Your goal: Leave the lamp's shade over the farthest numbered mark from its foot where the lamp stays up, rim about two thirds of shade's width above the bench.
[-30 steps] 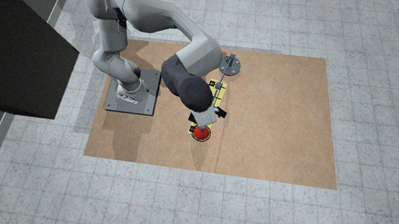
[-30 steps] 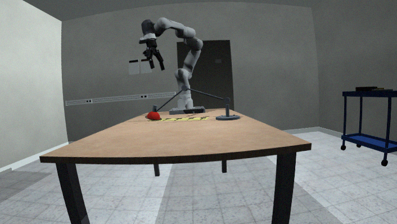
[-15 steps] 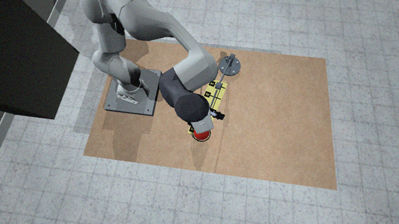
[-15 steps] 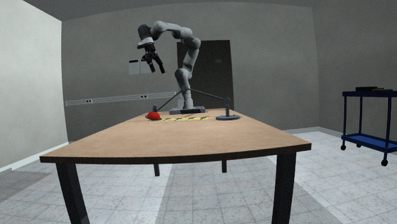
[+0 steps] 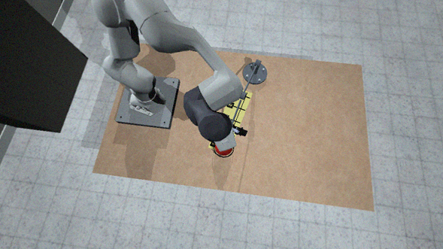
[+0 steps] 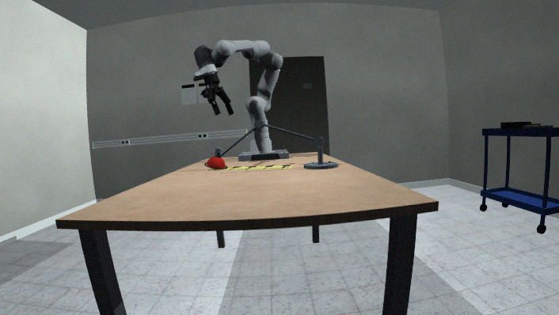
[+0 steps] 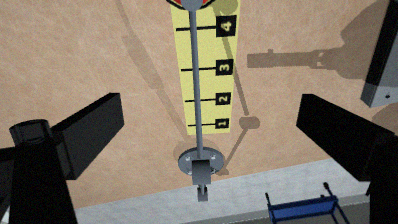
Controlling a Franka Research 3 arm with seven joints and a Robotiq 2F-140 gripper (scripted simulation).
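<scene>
My hand is 290 mm above the yellow numbered strip, 120 mm to the right of it and 10 mm short of it. Round my hand: round grey lamp foot 460 mm to the left, 260 mm below, 110 mm ahead.
</scene>
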